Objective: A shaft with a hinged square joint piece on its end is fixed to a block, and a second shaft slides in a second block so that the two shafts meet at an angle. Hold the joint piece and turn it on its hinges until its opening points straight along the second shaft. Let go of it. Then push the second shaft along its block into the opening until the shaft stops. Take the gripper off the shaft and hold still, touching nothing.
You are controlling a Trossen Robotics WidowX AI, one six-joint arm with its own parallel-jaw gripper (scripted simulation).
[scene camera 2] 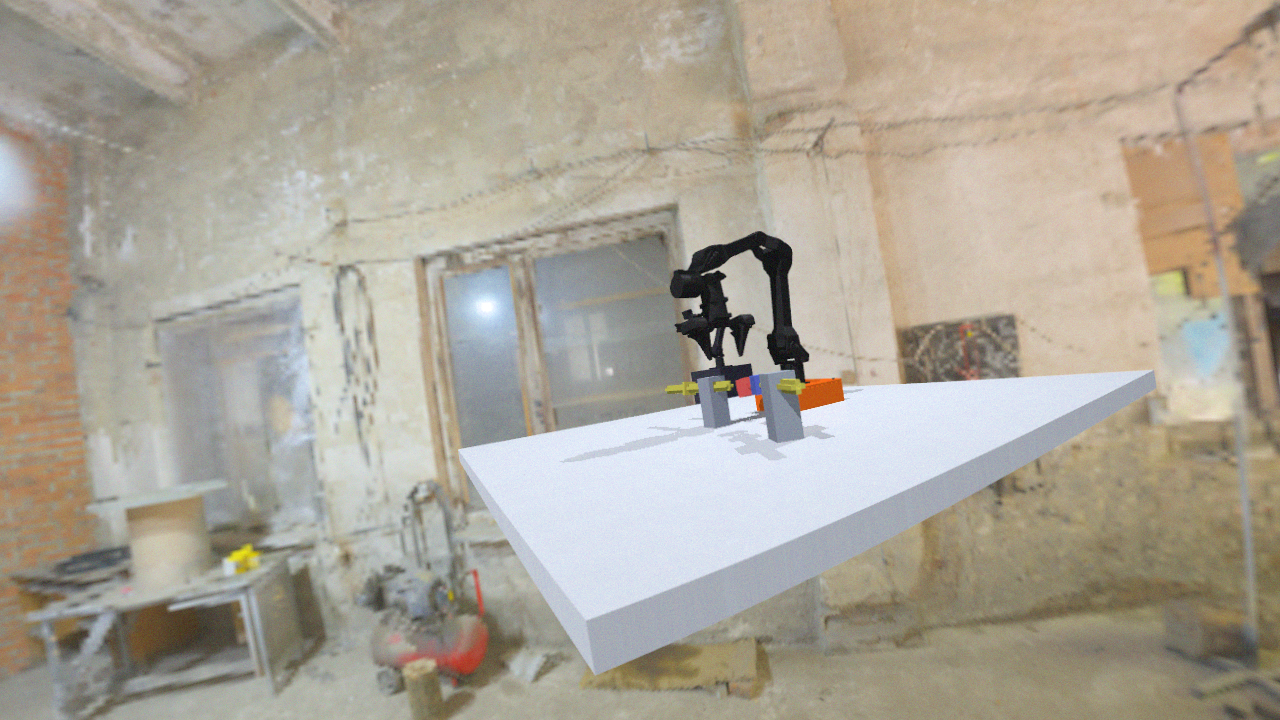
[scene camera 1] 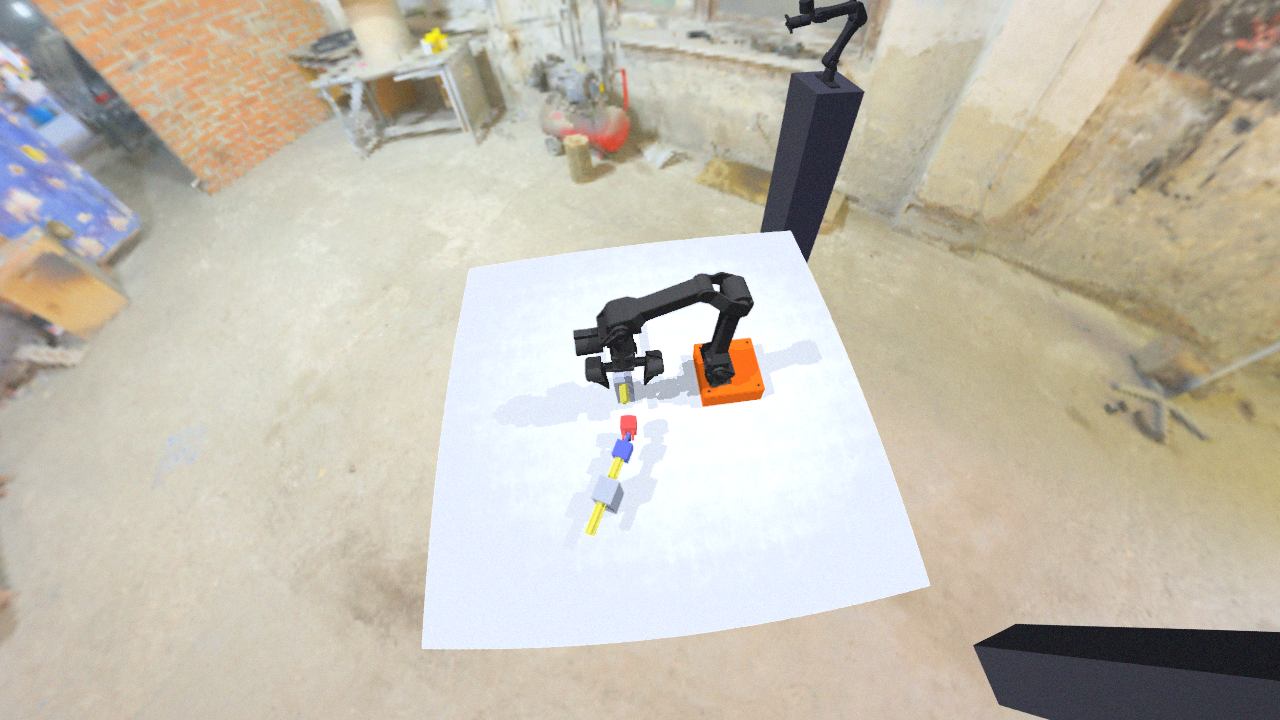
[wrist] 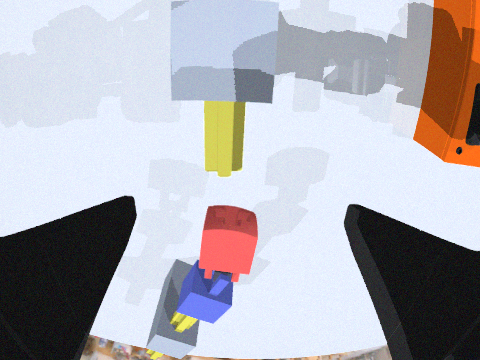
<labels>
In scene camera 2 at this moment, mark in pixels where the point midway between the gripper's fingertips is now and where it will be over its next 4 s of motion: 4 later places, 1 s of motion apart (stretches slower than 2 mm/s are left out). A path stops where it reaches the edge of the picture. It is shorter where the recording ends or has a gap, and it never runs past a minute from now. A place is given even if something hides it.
My gripper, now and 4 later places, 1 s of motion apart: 726,358; 731,390; 748,396; 749,403; 744,390
</labels>
